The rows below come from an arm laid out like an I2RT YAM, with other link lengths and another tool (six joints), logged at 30 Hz.
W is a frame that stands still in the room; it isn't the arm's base.
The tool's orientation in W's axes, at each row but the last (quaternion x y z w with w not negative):
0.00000, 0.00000, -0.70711, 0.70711
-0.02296, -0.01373, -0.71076, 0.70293
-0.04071, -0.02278, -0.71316, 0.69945
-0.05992, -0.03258, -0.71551, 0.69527
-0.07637, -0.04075, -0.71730, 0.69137
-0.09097, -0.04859, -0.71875, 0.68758
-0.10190, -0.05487, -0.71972, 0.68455
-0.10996, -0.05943, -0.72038, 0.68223
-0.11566, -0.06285, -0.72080, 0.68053
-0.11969, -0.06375, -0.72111, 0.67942
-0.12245, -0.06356, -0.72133, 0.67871
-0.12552, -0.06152, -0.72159, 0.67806
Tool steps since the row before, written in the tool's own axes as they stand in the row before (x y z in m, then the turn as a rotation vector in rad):
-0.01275, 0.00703, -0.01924, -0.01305, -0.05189, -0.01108
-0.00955, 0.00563, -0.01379, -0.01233, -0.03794, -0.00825
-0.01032, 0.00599, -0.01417, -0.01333, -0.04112, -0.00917
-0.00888, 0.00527, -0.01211, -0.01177, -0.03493, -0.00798
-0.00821, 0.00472, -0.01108, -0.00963, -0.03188, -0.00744
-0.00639, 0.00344, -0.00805, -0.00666, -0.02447, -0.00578
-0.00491, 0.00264, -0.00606, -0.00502, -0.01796, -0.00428
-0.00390, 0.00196, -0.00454, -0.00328, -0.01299, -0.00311
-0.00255, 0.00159, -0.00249, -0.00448, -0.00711, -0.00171
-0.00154, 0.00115, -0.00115, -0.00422, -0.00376, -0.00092
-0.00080, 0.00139, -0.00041, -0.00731, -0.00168, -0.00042
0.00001, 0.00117, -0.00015, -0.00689, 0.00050, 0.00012
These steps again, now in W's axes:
0.00703, 0.01275, -0.01924, -0.05189, 0.01305, -0.01108
0.00555, 0.00876, -0.01434, -0.03791, 0.01232, -0.00839
0.00580, 0.00889, -0.01518, -0.04110, 0.01330, -0.00932
0.00501, 0.00706, -0.01335, -0.03491, 0.01171, -0.00817
0.00439, 0.00608, -0.01250, -0.03190, 0.00957, -0.00742
0.00316, 0.00452, -0.00933, -0.02452, 0.00661, -0.00562
0.00240, 0.00331, -0.00715, -0.01799, 0.00497, -0.00419
0.00178, 0.00259, -0.00546, -0.01303, 0.00325, -0.00296
0.00150, 0.00174, -0.00315, -0.00701, 0.00437, -0.00231
0.00112, 0.00111, -0.00159, -0.00362, 0.00409, -0.00171
0.00138, 0.00057, -0.00071, -0.00135, 0.00705, -0.00220
0.00115, -0.00013, -0.00024, 0.00085, 0.00663, -0.00175

